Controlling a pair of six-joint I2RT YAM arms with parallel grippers.
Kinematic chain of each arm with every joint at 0, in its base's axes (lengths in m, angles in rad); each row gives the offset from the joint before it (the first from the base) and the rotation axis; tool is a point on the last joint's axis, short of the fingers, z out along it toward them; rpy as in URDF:
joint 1: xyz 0 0 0.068 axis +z
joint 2: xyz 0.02 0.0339 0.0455 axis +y
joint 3: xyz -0.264 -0.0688 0 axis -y
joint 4: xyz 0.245 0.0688 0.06 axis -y
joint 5: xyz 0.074 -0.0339 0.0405 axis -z
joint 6: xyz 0.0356 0 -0.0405 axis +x
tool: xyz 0 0 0 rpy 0 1.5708 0
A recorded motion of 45 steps. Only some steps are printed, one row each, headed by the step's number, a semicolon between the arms.
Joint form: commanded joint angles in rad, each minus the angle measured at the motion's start. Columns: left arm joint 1, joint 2, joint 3, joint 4, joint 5, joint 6; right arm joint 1, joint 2, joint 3, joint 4, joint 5, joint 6.
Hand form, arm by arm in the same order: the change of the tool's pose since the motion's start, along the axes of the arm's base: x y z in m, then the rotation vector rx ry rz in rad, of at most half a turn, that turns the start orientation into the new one. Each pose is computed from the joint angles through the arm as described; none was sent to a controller.
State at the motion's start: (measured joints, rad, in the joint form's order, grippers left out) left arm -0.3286 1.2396 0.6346 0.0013 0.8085 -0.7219; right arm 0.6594 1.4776 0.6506 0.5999 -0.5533 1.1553
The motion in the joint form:
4: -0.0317 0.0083 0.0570 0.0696 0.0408 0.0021; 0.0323 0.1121 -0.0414 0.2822 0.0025 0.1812
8: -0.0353 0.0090 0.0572 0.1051 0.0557 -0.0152; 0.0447 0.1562 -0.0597 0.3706 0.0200 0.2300
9: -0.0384 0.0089 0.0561 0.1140 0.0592 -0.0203; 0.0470 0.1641 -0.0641 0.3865 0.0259 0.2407
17: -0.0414 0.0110 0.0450 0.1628 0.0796 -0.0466; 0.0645 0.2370 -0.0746 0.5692 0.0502 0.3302
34: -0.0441 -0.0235 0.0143 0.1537 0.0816 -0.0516; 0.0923 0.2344 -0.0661 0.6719 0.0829 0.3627
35: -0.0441 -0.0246 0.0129 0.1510 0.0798 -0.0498; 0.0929 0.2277 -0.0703 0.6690 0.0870 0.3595
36: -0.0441 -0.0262 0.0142 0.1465 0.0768 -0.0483; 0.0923 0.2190 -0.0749 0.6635 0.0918 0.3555
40: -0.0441 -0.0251 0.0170 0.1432 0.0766 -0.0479; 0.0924 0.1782 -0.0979 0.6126 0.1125 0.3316
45: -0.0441 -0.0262 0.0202 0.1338 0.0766 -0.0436; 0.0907 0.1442 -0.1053 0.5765 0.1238 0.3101
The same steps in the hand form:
4: 0.0067 -0.0121 0.0228 -0.0592 -0.1061 -0.0673; -0.0005 0.0124 -0.0161 0.1393 0.0688 0.0048
8: 0.0074 -0.0137 0.0259 -0.0829 -0.1211 -0.0783; -0.0019 0.0156 -0.0252 0.1710 0.0933 -0.0045
9: 0.0072 -0.0146 0.0264 -0.0887 -0.1232 -0.0829; -0.0023 0.0160 -0.0271 0.1767 0.1000 -0.0090
17: 0.0070 -0.0159 0.0268 -0.1170 -0.1295 -0.0961; -0.0028 0.0219 -0.0326 0.2716 0.1089 -0.0134
34: -0.0013 -0.0134 0.0242 -0.1178 -0.1195 -0.0987; -0.0077 0.0281 -0.0187 0.3614 0.0578 -0.0038
35: -0.0016 -0.0133 0.0238 -0.1155 -0.1186 -0.0976; -0.0086 0.0273 -0.0181 0.3606 0.0548 -0.0072
36: -0.0018 -0.0132 0.0241 -0.1133 -0.1190 -0.0954; -0.0094 0.0262 -0.0173 0.3589 0.0516 -0.0126
40: -0.0014 -0.0133 0.0245 -0.1125 -0.1179 -0.0953; -0.0137 0.0212 -0.0167 0.3303 0.0509 -0.0369
45: -0.0016 -0.0132 0.0250 -0.1097 -0.1169 -0.0966; -0.0158 0.0181 -0.0126 0.3173 0.0362 -0.0501

